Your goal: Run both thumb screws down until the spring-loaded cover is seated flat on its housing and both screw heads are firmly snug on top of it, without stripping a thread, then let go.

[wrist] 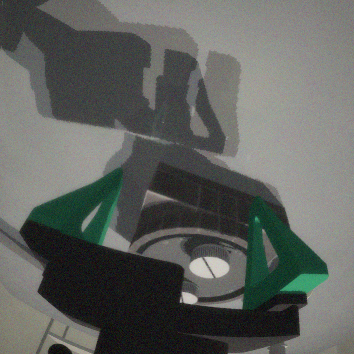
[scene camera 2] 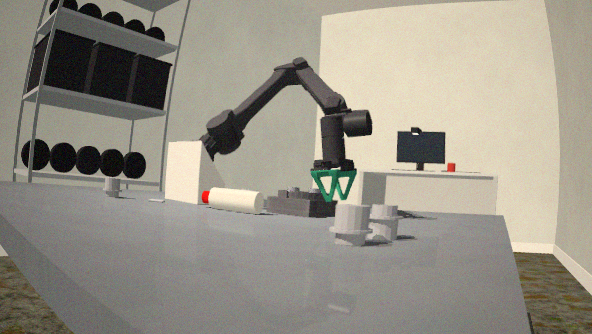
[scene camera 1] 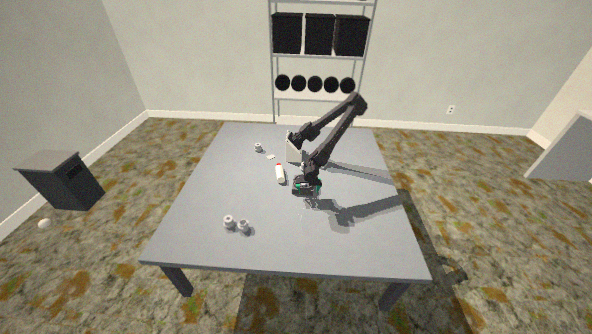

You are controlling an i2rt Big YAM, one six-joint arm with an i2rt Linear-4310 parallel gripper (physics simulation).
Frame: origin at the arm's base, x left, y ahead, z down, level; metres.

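Seen in the pictures: gripper, fingertip midpoint: (wrist: 188,188) (scene camera 2: 336,201) (scene camera 1: 308,192); arm's base, link origin: (scene camera 2: 194,161) (scene camera 1: 294,141).
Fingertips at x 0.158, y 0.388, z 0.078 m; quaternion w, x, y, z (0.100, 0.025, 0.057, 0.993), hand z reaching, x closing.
Pixels of each thing's middle, then the offset from my fingertips to it.
- dark square housing, body centre: (wrist: 198,251) (scene camera 2: 303,203) (scene camera 1: 303,184) dz +0.010, dx -0.040, dy -0.072 m
- slotted thumb screw, body centre: (wrist: 210,249) dz -0.010, dx -0.038, dy -0.041 m
- second thumb screw, body centre: (wrist: 184,283) dz -0.010, dx -0.041, dy -0.104 m
- cream bottle with a red cap, body centre: (scene camera 2: 230,200) (scene camera 1: 279,172) dz +0.013, dx -0.205, dy -0.153 m
- small flat tile, body centre: (scene camera 1: 270,156) dz +0.037, dx -0.316, dy -0.331 m
A dark square housing (scene camera 1: 299,192) (scene camera 2: 292,205) (wrist: 200,197) sits on the table. Its round grey cover (wrist: 165,251) lies inside a raised rim in the wrist view; whether it is seated flat is unclear. One slotted thumb screw (wrist: 209,267) stands on the cover, its knurled side showing. A second thumb screw (wrist: 189,297) is partly hidden behind the gripper body. Two screw heads also show small in scene camera 2. My gripper (scene camera 2: 336,199) (wrist: 188,188) is open and empty, pointing down above the housing. In the wrist view the first screw appears between the green fingers, nearer the right one.
A cream bottle with a red cap (scene camera 1: 280,174) (scene camera 2: 235,200) lies beside the housing. Two grey flanged parts (scene camera 1: 228,222) (scene camera 1: 243,226) stand near the table's front left; another (scene camera 1: 258,147) (scene camera 2: 112,187) stands farther back, near a small flat tile (scene camera 1: 270,157). A white block (scene camera 2: 184,172) stands at the arm's base.
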